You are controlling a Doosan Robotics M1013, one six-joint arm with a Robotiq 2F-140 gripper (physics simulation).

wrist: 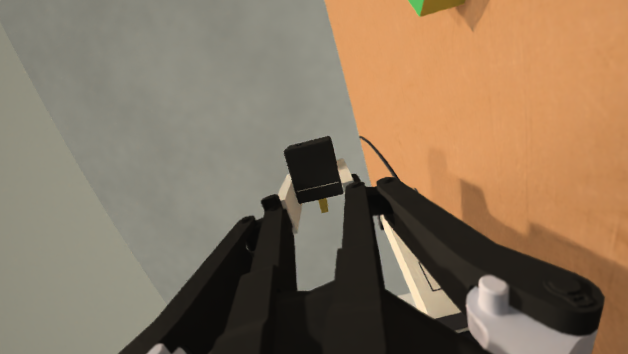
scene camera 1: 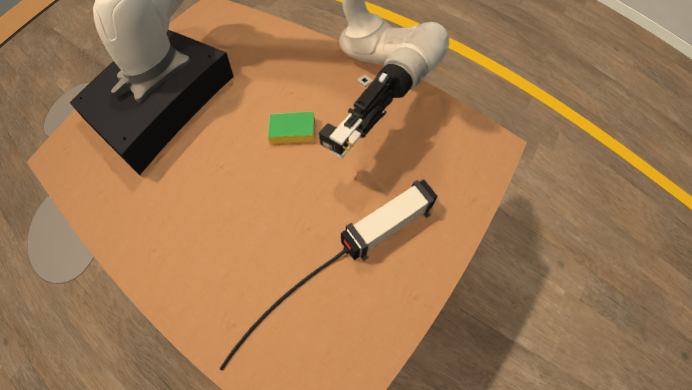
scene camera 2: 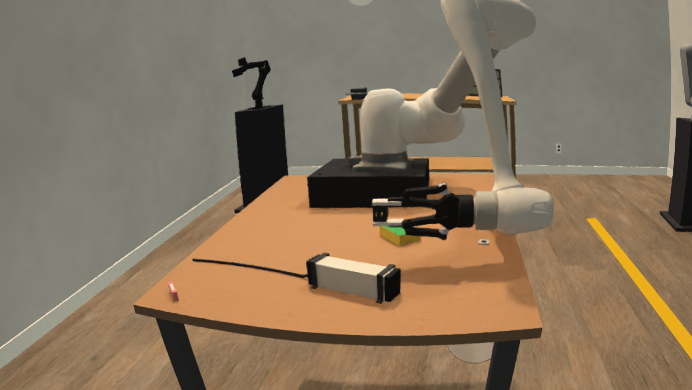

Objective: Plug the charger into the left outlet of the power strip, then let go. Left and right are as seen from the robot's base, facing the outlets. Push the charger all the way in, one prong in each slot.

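Frame: origin at the arm's base, x ahead, y left, z up, level; centimetres.
Seen in the pictures: gripper, fingertip midpoint: [wrist: 318,179] [scene camera 1: 336,147] [scene camera 2: 373,212]; arm's base at its link origin: [scene camera 1: 152,69] [scene camera 2: 385,167].
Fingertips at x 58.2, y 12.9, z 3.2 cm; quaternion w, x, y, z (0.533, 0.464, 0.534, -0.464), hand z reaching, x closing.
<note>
Offsets run from my fingertips to a thing's top centre. "spot": to the spot under its first point.
My gripper [scene camera 1: 343,140] [scene camera 2: 381,213] [wrist: 318,179] is shut on the black charger {dx -0.9, dy +1.4, dz +2.1 cm} [scene camera 1: 328,138] [scene camera 2: 378,214] [wrist: 314,167], one pale fingertip above it and one below in the scene camera 2 view. It holds the charger in the air, apart from the power strip. Gold prongs {spot: dx +0.7, dy +1.6, dz -0.2 cm} [scene camera 2: 379,214] [wrist: 324,205] point away from the robot's base. The white power strip {dx +14.7, dy -0.6, dz -6.2 cm} [scene camera 1: 392,217] [scene camera 2: 347,276] [wrist: 441,303] with black ends lies on the table. In the wrist view my finger covers much of it; part of one outlet's outline shows. The slots cannot be made out.
A green and yellow sponge {dx -16.4, dy +2.0, dz -9.4 cm} [scene camera 1: 291,125] [scene camera 2: 400,236] [wrist: 436,5] lies on the robot's side of the strip. A black cable {spot: dx +10.3, dy -27.1, dz -11.7 cm} [scene camera 1: 280,301] [scene camera 2: 250,267] [wrist: 382,156] runs from the strip's end. A small pink block {dx +31.2, dy -38.7, dz -10.0 cm} [scene camera 2: 173,291] lies near the table's corner. The black base [scene camera 2: 367,185] stands behind.
</note>
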